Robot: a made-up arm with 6 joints. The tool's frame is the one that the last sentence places.
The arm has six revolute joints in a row. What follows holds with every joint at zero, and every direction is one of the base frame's. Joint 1 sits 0.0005 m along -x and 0.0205 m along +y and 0.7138 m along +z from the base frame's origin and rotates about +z. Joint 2 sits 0.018 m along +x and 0.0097 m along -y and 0.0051 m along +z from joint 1 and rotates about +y. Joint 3 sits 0.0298 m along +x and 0.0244 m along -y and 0.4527 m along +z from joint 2 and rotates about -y. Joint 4 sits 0.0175 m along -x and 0.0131 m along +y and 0.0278 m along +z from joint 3 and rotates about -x. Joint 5 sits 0.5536 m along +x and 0.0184 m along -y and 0.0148 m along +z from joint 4 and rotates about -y. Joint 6 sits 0.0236 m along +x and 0.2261 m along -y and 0.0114 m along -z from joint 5 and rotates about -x. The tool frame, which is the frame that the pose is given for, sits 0.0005 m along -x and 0.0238 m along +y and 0.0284 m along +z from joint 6; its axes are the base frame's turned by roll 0.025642, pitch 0.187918 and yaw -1.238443 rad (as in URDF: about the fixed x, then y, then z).
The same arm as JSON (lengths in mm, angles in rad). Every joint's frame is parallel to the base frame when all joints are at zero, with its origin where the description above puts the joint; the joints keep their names.
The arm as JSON. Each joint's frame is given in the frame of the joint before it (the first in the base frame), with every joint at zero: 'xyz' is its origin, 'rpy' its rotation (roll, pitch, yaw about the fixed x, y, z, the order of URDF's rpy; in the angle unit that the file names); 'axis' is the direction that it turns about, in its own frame. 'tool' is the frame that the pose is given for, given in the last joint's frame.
{"units": {"length": "mm", "angle": "rad"}, "joints": [{"name": "joint 1", "type": "revolute", "origin": {"xyz": [-0.5, 20.5, 713.8], "rpy": [0.0, 0.0, 0.0]}, "axis": [0.0, 0.0, 1.0]}, {"name": "joint 2", "type": "revolute", "origin": {"xyz": [18.0, -9.7, 5.1], "rpy": [0.0, 0.0, 0.0]}, "axis": [0.0, 1.0, 0.0]}, {"name": "joint 3", "type": "revolute", "origin": {"xyz": [29.8, -24.4, 452.7], "rpy": [0.0, 0.0, 0.0]}, "axis": [0.0, -1.0, 0.0]}, {"name": "joint 4", "type": "revolute", "origin": {"xyz": [-17.5, 13.1, 27.8], "rpy": [0.0, 0.0, 0.0]}, "axis": [-1.0, 0.0, 0.0]}, {"name": "joint 5", "type": "revolute", "origin": {"xyz": [553.6, -18.4, 14.8], "rpy": [0.0, 0.0, 0.0]}, "axis": [0.0, -1.0, 0.0]}, {"name": "joint 6", "type": "revolute", "origin": {"xyz": [23.6, -226.1, -11.4], "rpy": [0.0, 0.0, 0.0]}, "axis": [-1.0, 0.0, 0.0]}], "tool": {"origin": {"xyz": [-0.5, 23.8, 28.4], "rpy": [0.0256, 0.1879, -1.2384]}}}
